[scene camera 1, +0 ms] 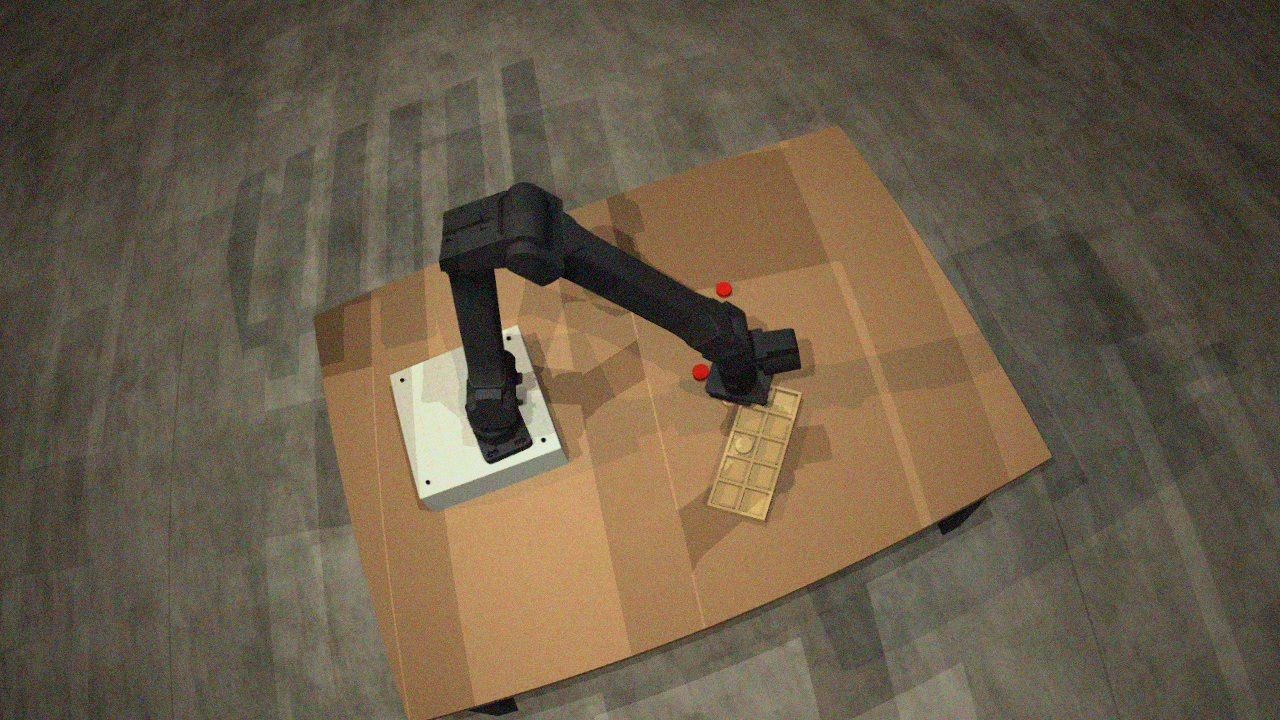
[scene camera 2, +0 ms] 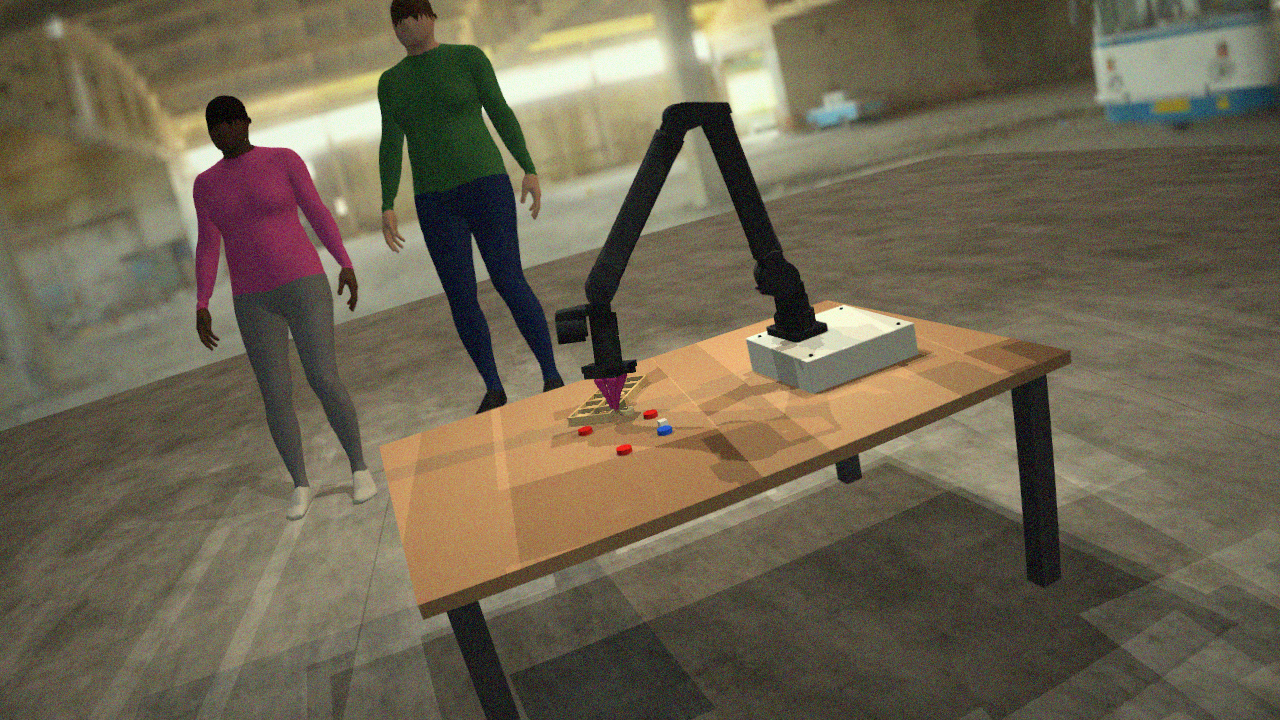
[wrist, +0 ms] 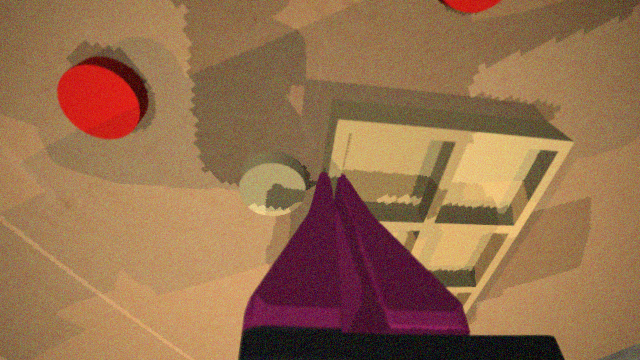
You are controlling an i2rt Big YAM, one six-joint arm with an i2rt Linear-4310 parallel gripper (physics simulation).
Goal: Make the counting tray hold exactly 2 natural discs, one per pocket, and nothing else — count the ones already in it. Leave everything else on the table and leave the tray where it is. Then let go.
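Observation:
The tan counting tray (scene camera 1: 737, 512) (scene camera 2: 577, 421) (wrist: 440, 120) lies flat on the table. One natural disc (scene camera 1: 743, 443) sits in a left-row pocket, in scene camera 1. Another natural disc (wrist: 272, 189) lies flat on the table beside the tray's near corner, in the wrist view. My gripper (scene camera 2: 614, 409) (wrist: 330, 183) is shut with its magenta fingertips almost touching and no object between them. The tips are just right of the loose disc, by the tray's corner. In scene camera 1 the wrist hides the fingers and part of the tray's upper end.
Three red discs (scene camera 2: 649, 413) (scene camera 2: 584, 430) (scene camera 2: 623, 449) lie near the tray's end. A blue disc (scene camera 2: 664, 429) lies beside a small white piece (scene camera 2: 662, 421). The white base box (scene camera 1: 447, 429) (scene camera 2: 841, 349) carries the arm. Two people stand beyond the table.

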